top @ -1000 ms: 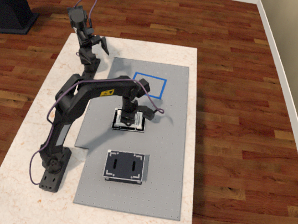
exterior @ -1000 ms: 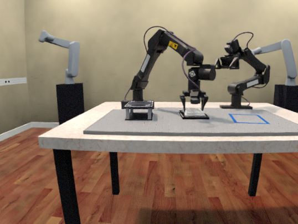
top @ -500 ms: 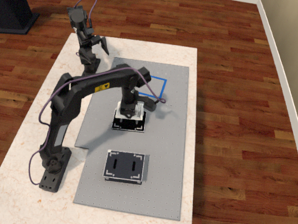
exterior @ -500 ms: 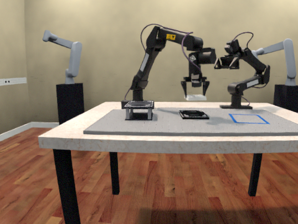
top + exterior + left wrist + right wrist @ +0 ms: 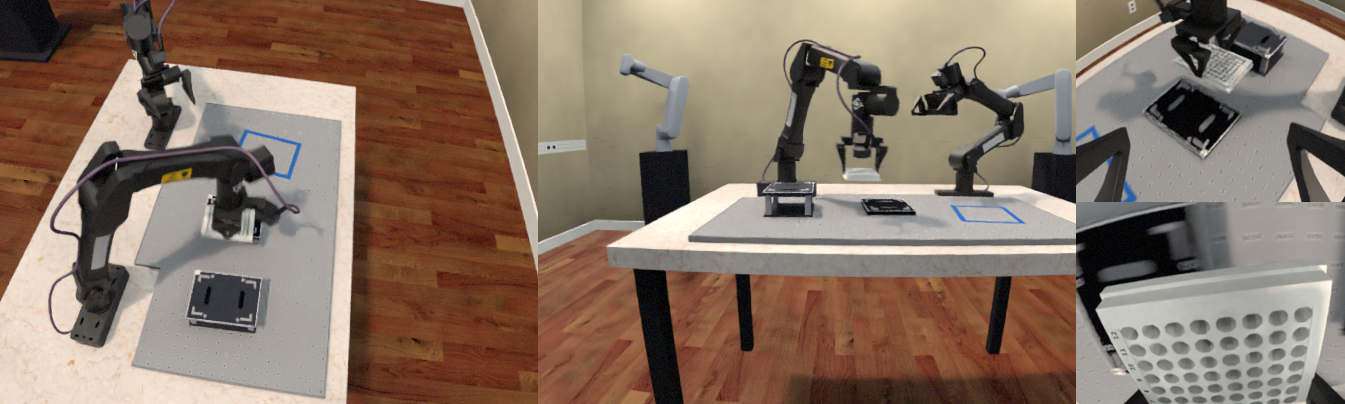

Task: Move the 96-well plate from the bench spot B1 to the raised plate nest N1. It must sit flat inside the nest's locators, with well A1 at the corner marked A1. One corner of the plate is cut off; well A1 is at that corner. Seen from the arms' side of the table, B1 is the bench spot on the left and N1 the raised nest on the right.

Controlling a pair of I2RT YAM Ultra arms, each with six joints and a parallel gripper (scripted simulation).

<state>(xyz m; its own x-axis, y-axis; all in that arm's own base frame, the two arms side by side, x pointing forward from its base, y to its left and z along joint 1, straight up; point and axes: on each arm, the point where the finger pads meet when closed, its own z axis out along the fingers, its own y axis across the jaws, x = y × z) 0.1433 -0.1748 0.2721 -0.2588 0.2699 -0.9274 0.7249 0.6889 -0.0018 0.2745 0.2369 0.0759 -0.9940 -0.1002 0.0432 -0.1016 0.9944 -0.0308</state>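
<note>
The A1 mark is 60 mm behind my right hand, 120 mm to the right of it and 40 mm below it. From my right hand the other things lie so: white 96-well plate: 10 mm below.
</note>
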